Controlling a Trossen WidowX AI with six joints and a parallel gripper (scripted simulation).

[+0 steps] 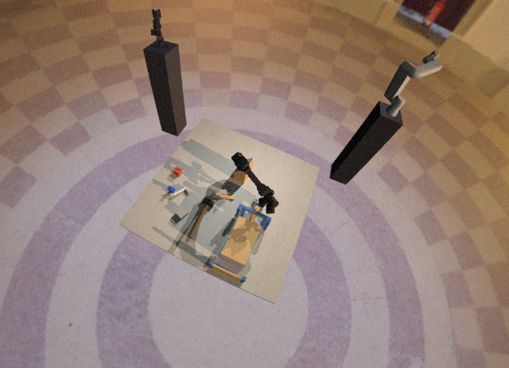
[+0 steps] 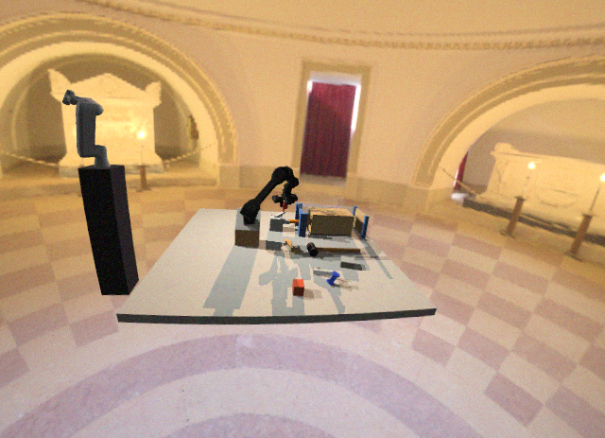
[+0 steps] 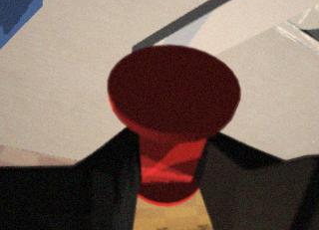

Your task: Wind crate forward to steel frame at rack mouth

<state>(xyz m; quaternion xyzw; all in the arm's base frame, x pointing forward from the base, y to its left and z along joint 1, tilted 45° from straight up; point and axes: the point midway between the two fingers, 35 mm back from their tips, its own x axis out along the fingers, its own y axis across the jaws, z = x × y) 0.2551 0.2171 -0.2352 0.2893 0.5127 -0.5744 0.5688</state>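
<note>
Now: gripper tip 20 mm to the left of the red knob and 10 mm short of it. Also, from my gripper tip: winch: 100 mm to the right, 100 mm below, 70 mm behind; red-knobbed handle: 50 mm to the right, 30 mm below, 20 mm behind; frame: 110 mm to the right, 110 mm ahead, 30 mm below.
</note>
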